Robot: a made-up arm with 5 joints. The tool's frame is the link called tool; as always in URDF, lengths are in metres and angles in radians. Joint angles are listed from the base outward. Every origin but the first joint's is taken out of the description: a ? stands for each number. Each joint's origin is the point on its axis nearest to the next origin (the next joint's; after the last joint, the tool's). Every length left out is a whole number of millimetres.
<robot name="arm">
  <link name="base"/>
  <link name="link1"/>
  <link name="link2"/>
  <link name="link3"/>
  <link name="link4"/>
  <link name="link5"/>
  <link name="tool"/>
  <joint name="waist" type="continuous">
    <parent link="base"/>
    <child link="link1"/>
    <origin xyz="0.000 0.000 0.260" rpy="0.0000 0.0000 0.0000"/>
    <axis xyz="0 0 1"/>
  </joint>
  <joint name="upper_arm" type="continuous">
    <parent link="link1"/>
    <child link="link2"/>
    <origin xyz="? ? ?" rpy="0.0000 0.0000 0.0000"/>
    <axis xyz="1 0 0"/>
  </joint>
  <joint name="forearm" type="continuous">
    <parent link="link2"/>
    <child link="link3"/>
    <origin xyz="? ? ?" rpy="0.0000 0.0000 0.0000"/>
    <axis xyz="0 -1 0"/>
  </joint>
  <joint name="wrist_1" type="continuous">
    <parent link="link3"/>
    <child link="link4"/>
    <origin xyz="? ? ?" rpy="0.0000 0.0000 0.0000"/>
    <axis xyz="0 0 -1"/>
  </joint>
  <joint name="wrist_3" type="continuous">
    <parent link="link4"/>
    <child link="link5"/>
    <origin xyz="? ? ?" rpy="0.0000 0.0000 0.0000"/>
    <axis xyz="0 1 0"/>
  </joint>
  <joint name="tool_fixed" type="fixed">
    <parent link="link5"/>
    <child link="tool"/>
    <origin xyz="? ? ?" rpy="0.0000 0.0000 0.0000"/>
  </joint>
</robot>
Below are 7 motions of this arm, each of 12 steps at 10 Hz.
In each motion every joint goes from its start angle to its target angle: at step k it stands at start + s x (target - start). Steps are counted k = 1, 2, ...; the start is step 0. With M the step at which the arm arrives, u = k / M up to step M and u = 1 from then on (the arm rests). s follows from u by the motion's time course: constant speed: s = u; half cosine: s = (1 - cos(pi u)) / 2; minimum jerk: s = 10 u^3 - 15 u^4 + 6 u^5.
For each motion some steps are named. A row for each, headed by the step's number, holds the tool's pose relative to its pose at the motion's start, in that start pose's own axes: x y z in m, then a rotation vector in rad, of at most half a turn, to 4 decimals.
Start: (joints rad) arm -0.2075 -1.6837 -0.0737 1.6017 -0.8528
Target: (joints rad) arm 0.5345 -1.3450 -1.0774 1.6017 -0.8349
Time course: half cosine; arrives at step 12
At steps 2, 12:
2: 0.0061 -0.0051 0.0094 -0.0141 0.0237 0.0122
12: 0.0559 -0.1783 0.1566 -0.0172 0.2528 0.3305

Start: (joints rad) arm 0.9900 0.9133 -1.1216 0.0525 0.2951
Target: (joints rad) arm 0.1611 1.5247 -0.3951 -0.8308 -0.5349
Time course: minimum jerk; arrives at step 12
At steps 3, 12:
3: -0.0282 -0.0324 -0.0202 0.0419 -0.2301 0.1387
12: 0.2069 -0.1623 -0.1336 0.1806 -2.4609 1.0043

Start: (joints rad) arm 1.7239 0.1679 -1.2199 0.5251 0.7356
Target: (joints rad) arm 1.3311 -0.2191 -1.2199 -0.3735 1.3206
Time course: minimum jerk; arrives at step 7
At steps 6, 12:
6: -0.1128 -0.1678 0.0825 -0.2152 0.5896 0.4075
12: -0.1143 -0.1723 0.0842 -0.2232 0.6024 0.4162

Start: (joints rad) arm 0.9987 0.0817 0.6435 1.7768 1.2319
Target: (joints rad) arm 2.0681 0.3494 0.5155 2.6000 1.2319
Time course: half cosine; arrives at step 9
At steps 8, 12:
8: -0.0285 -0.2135 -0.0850 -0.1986 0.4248 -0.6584
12: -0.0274 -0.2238 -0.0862 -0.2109 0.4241 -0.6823

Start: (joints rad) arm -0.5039 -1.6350 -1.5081 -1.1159 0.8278
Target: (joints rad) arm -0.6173 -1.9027 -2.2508 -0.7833 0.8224
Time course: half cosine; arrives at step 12
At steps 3, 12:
3: -0.0203 0.0132 0.0610 0.1394 0.0585 0.0218
12: -0.0633 -0.0863 0.4259 0.9261 0.4447 0.1458

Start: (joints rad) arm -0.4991 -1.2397 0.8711 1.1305 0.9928
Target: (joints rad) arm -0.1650 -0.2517 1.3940 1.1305 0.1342
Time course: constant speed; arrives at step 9
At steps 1, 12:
1: -0.0263 0.0281 0.0289 0.1314 -0.0630 0.0499
12: -0.1681 0.1097 0.3714 1.2144 -0.4558 -0.1777

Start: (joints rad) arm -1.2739 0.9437 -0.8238 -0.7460 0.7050
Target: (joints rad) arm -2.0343 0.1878 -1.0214 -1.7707 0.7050
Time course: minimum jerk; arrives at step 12
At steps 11, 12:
11: -0.1016 -0.0486 -0.0679 -0.1798 -0.1501 -0.0802
12: -0.1022 -0.0486 -0.0683 -0.1798 -0.1513 -0.0801

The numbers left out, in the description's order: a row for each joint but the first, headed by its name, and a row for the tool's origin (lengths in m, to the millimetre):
upper_arm: 0.233 0.081 0.000
forearm: 0.000 0.020 -0.055
wrist_1: -0.073 0.000 -0.074
wrist_3: -0.117 0.315 0.000
tool: -0.091 0.000 -0.035

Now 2 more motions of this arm.
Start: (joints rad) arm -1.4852 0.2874 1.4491 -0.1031 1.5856
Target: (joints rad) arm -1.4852 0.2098 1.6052 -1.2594 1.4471
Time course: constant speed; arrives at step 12
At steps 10, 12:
10: 0.0630 -0.2986 -0.2013 -1.0308 -0.2162 -0.0342
12: 0.0738 -0.3748 -0.1984 -1.2382 -0.2473 -0.0405

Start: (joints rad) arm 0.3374 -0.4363 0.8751 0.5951 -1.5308
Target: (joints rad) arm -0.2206 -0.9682 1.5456 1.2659 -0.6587
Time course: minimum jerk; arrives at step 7
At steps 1, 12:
1: -0.0069 -0.0035 -0.0072 -0.0139 0.0024 0.0076
12: -0.0980 -0.1796 -0.2166 -0.3323 0.2279 -0.0337

